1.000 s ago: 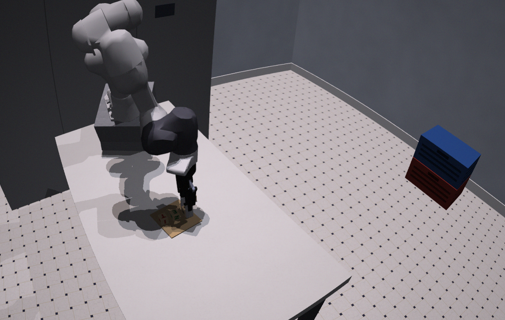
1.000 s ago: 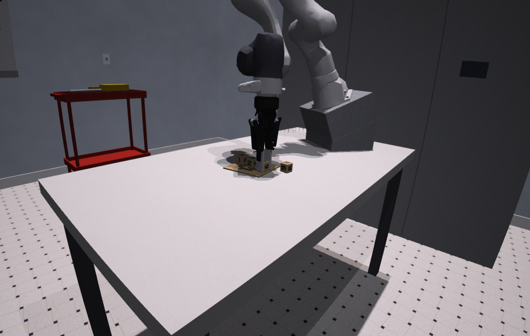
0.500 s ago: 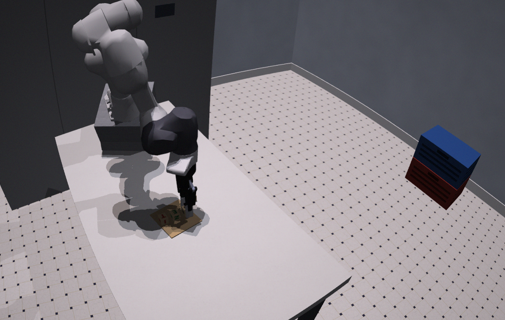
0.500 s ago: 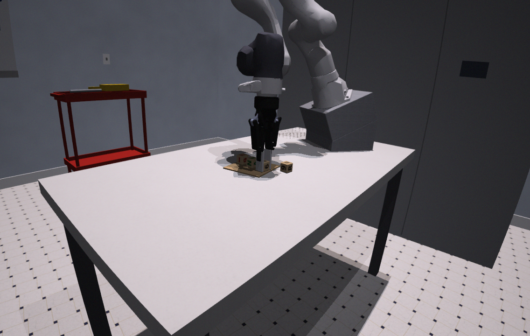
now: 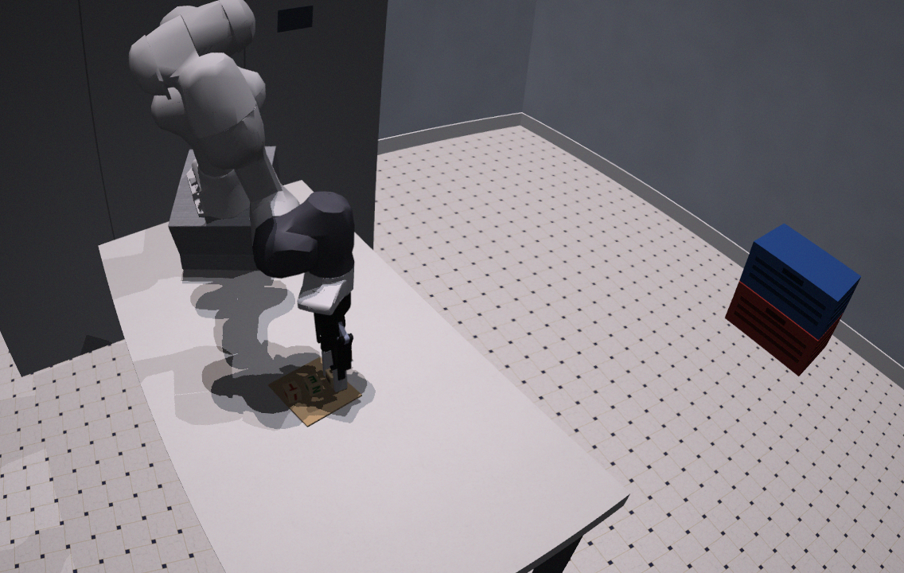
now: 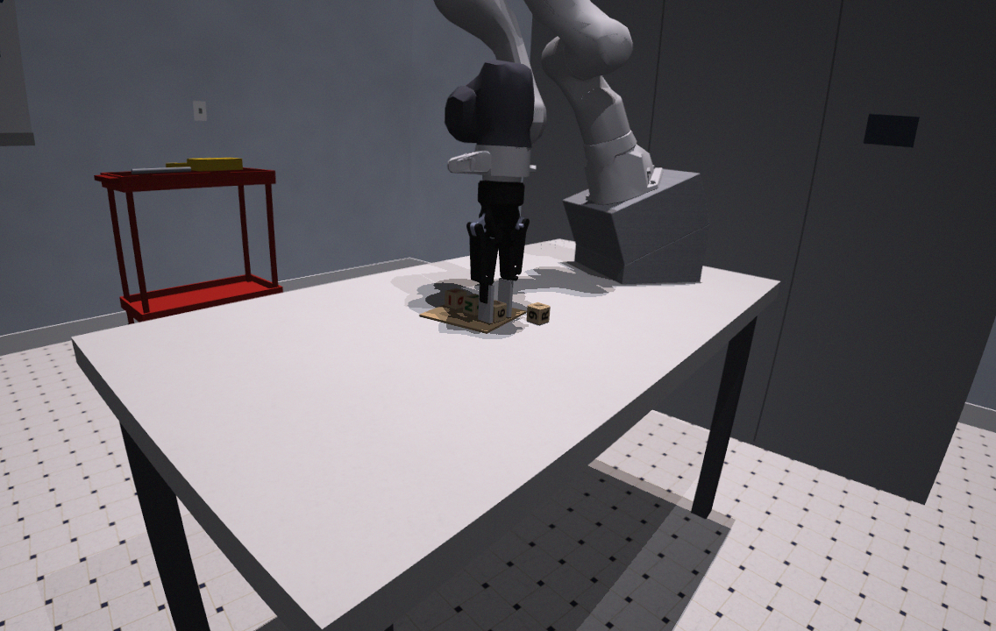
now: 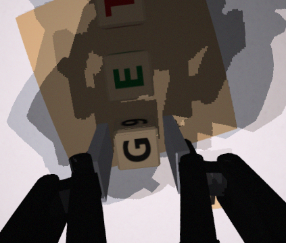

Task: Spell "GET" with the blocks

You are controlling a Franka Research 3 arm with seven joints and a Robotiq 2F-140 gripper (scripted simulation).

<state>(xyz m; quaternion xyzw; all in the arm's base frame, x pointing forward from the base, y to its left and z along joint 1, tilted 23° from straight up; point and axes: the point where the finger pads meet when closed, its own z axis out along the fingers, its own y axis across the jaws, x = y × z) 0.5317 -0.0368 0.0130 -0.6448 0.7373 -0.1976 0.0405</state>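
Now: hand 2 cm above the G block. Also, from my hand: N block 6 cm to the left, 5 cm behind, 2 cm below; mat 5 cm to the right, 4 cm below, 1 cm behind; E block 5 cm to the right, 2 cm below, 1 cm behind.
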